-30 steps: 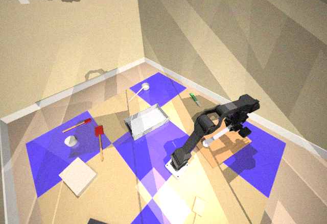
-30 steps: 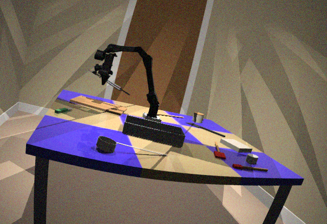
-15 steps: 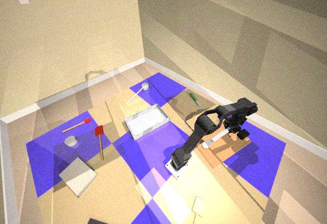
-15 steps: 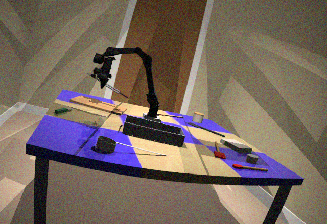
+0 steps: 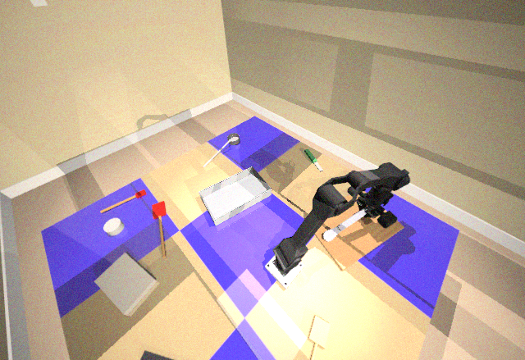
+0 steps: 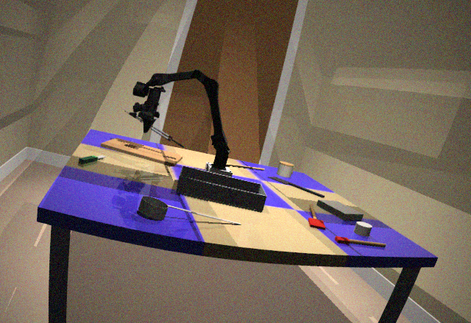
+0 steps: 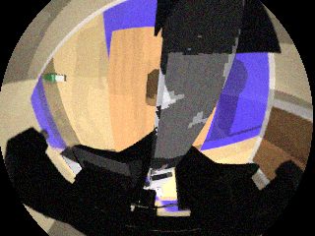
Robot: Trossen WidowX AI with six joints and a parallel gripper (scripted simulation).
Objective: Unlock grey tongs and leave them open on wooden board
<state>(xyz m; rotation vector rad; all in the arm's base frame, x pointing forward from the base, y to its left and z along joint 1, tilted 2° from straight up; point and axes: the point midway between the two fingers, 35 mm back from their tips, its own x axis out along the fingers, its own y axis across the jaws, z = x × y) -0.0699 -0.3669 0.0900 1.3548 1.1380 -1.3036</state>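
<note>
The wooden board lies 8 cm below my gripper tip, 1 cm to the left of it and 1 cm ahead of it. Round my gripper tip: roasting tin 45 cm ahead, 34 cm to the left, 7 cm below; then white block 86 cm to the left, 38 cm ahead, 8 cm below; then green tool 39 cm ahead, 15 cm to the right, 8 cm below.
</note>
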